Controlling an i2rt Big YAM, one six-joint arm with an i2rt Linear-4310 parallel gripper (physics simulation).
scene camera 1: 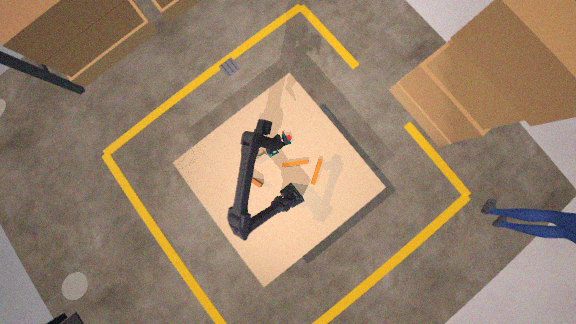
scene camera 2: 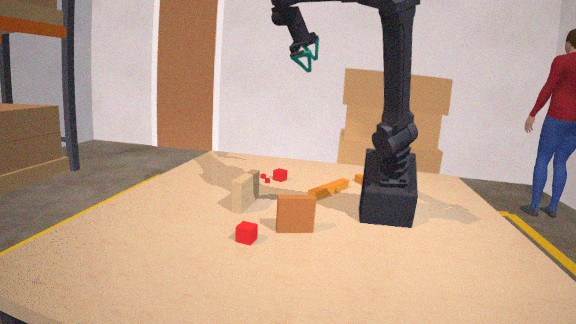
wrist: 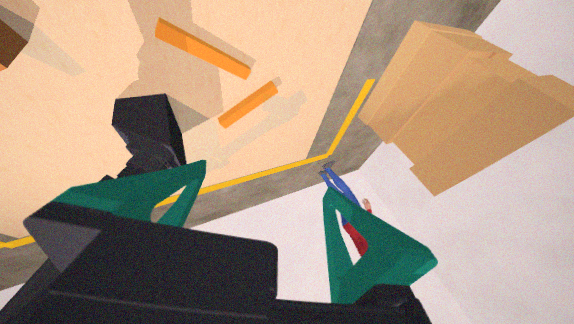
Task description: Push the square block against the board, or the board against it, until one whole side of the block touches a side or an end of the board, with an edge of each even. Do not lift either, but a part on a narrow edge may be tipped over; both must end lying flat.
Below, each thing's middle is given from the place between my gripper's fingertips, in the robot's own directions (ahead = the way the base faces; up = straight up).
The board [scene camera 2: 245,189] is 390 mm below my hand, 180 mm to the left of it and 170 mm ahead of it. Also, from my hand: square block [scene camera 2: 295,213] (390 mm below, 330 mm to the left).
